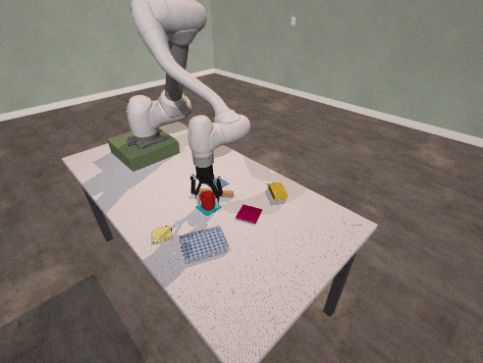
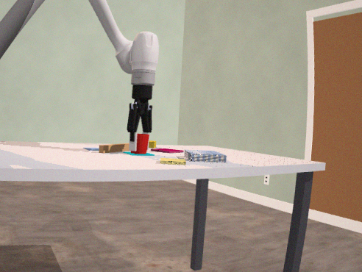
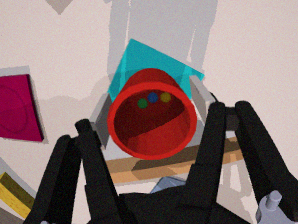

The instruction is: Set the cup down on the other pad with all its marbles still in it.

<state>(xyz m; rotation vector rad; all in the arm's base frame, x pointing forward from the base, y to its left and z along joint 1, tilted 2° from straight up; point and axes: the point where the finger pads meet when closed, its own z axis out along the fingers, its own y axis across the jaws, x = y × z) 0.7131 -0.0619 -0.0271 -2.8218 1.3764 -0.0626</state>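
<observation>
The red cup is 20 mm below my hand. Also, from my hand: wooden rail: 60 mm behind, 80 mm to the left, 40 mm below; blue marble: 20 mm below; teal pad: 50 mm below.
</observation>
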